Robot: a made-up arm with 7 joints.
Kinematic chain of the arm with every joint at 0, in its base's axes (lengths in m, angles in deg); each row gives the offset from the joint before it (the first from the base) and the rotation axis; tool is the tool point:
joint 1: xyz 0 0 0.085 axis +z
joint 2: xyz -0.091 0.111 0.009 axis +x
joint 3: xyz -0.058 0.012 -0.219 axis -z
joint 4: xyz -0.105 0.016 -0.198 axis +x
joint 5: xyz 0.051 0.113 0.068 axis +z
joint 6: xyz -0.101 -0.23 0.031 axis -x
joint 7: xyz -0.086 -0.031 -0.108 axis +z
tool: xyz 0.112 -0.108 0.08
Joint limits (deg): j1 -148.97..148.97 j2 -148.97..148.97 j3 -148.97..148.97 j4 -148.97..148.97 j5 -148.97..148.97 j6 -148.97..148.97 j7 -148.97..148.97
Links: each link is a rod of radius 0.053 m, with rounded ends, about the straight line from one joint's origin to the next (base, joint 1, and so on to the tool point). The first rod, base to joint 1, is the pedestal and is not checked.
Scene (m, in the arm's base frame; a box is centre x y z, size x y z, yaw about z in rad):
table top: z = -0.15
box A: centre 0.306 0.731 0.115 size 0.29 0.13 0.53 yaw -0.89
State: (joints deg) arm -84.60 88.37 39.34 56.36 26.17 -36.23 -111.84
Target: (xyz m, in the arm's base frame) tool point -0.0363 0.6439 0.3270
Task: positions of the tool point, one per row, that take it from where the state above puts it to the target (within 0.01 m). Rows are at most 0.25 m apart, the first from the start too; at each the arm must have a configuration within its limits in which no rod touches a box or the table.
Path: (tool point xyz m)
1: 0.6498 0.5383 0.2884
2: 0.5328 0.5557 0.4577
3: 0.3842 0.5361 0.5970
4: 0.2235 0.4773 0.6992
5: 0.0692 0.3821 0.7622
6: 0.0823 0.4846 0.7111
7: 0.0803 0.5696 0.6377
8: 0.0632 0.6292 0.5514
9: 0.0341 0.6598 0.4638
10: -0.0013 0.6626 0.3863
11: -0.0363 0.6439 0.3270

